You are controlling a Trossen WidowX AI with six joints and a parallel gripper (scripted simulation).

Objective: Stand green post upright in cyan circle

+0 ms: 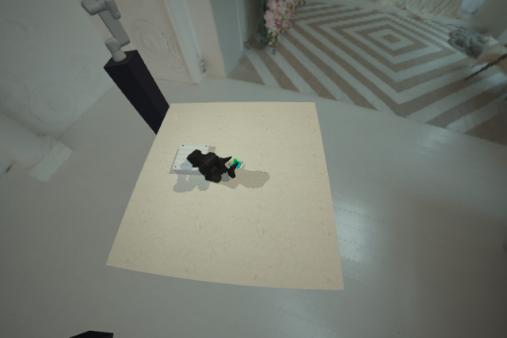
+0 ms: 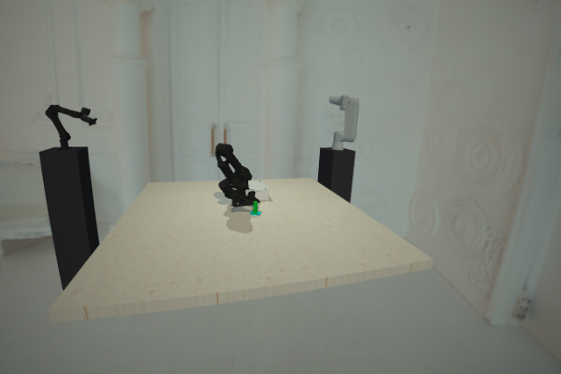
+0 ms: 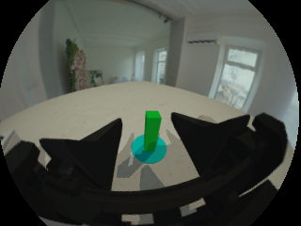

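My gripper tip is now 1 cm to the left of the green post and 2 cm above it. Round my gripper tip: cyan circle: 1 cm to the right, 6 cm below.
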